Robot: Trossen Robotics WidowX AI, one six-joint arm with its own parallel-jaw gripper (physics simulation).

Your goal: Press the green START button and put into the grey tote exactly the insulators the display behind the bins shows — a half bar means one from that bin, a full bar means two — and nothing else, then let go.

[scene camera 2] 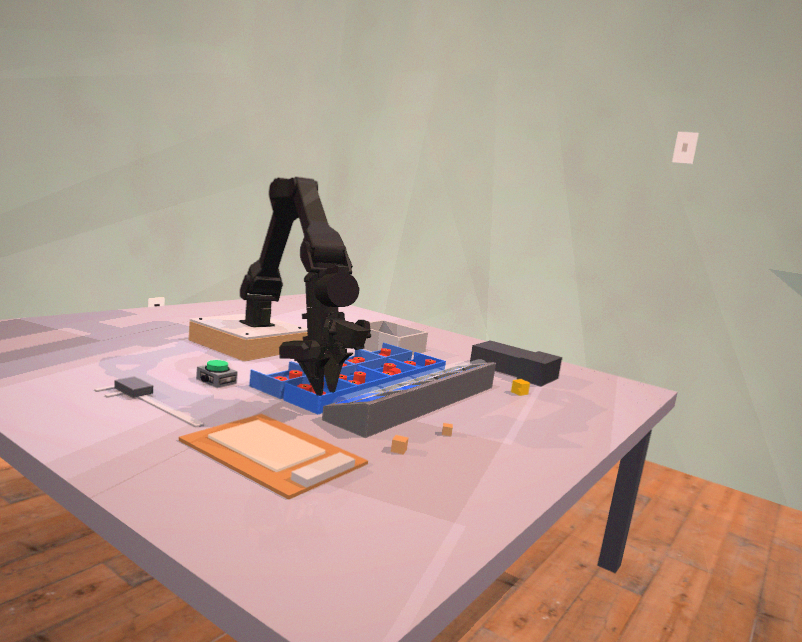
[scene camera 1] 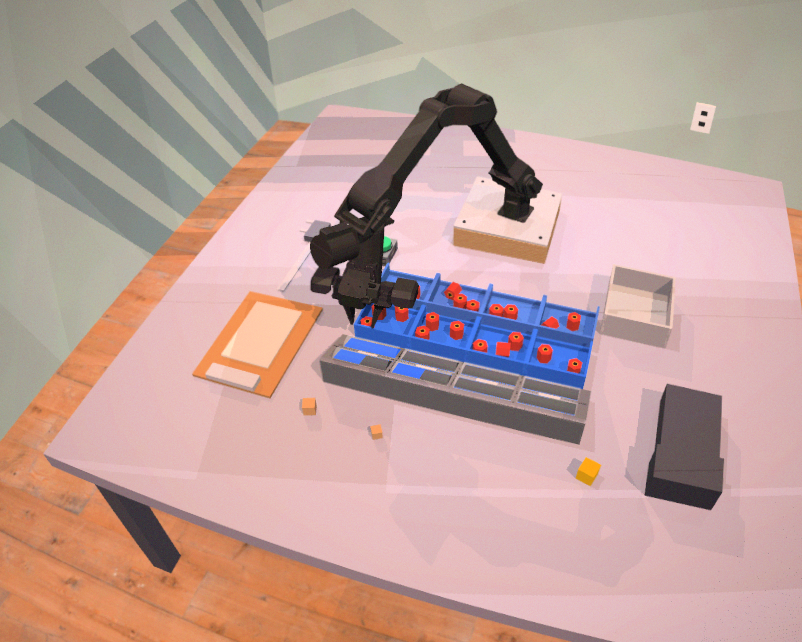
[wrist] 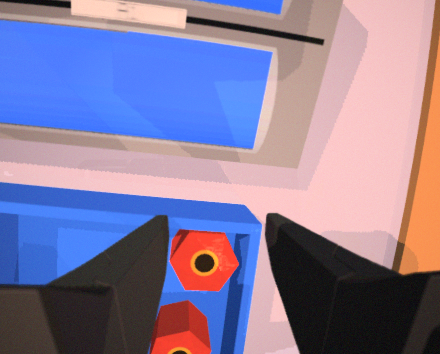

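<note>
My gripper (scene camera 1: 361, 324) (scene camera 2: 325, 391) (wrist: 217, 225) is part open and empty, pointing down over the end of the blue bins (scene camera 1: 428, 346) (scene camera 2: 267, 382) (wrist: 125, 201). In the wrist view a red hexagonal insulator (wrist: 220, 272) stands upright in the corner compartment, below and between the fingers, beside the left one; another insulator (wrist: 182, 320) is behind it. The display (scene camera 1: 454, 404) (scene camera 2: 421, 406) shows a full blue bar (scene camera 1: 374, 346) with a half bar (scene camera 1: 351, 358) below it, and another half bar (scene camera 1: 406, 370) in its second unit. The grey tote (scene camera 1: 635, 329) (scene camera 2: 409, 340) looks empty in scene camera 1. The START button (scene camera 1: 387, 243) (scene camera 2: 217, 365) is green.
An orange board (scene camera 1: 206, 366) (scene camera 2: 287, 490) lies beside the display's end. Small orange cubes (scene camera 1: 308, 406) (scene camera 1: 376, 431), a yellow cube (scene camera 1: 588, 471) (scene camera 2: 520, 386) and a black block (scene camera 1: 688, 441) (scene camera 2: 515, 361) are on the table. A grey device (scene camera 2: 133, 386) lies near the button.
</note>
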